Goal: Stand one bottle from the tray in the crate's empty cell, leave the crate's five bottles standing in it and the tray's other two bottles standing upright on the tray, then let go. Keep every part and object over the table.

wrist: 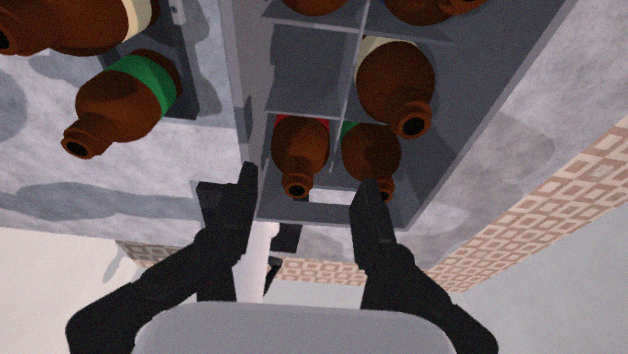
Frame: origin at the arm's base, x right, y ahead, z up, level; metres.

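Seen in the pictures: gripper, between the fingertips: (307,186); arm's base, origin of its link: (252,223).
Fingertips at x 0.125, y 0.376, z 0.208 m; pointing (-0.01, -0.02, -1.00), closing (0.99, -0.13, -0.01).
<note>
Offsets run from my fingertips to a thing's middle. "pt": to the spot under its first point. Level surfaces: height alone.
The grey crate @[pt dx +0.022, dy -0.127, dz -0.072 m] (325,212) shows in the wrist view with brown bottles in its cells. A red-labelled bottle @[dx -0.011, dy -0.087, dz -0.147 m] (300,145) and a green-labelled bottle @[dx +0.078, dy -0.091, dz -0.147 m] (371,150) stand at its near end. A cream-labelled bottle @[dx +0.083, dy -0.001, dz -0.147 m] (395,82) stands behind the green one. Two more bottles @[pt dx +0.000, dy +0.068, dz -0.112 m] (315,5) @[pt dx +0.075, dy +0.069, dz -0.111 m] (420,11) are cut off at the top edge. The empty cell @[pt dx -0.007, dy -0.025, dz -0.225 m] (307,70) is behind the red-labelled bottle. On the dark tray @[pt dx -0.169, dy -0.062, dz -0.207 m] (188,97) at left are a green-labelled bottle @[dx -0.217, dy -0.044, dz -0.150 m] (125,100) and a cream-labelled bottle @[dx -0.210, dy +0.053, dz -0.150 m] (85,27); a third does not show. My gripper (307,186) is open and empty, its fingertips overlapping the crate's near end in view.
The marbled table @[dz -0.233 m] (200,145) extends left of the crate, and its edge runs along the lower left. A white bracket @[pt dx -0.153, dy +0.037, dz -0.218 m] (177,11) is by the tray at the top. Patterned flooring (550,185) lies beyond the table at right. A white upright shape (254,260) shows between the fingers, partly hidden.
</note>
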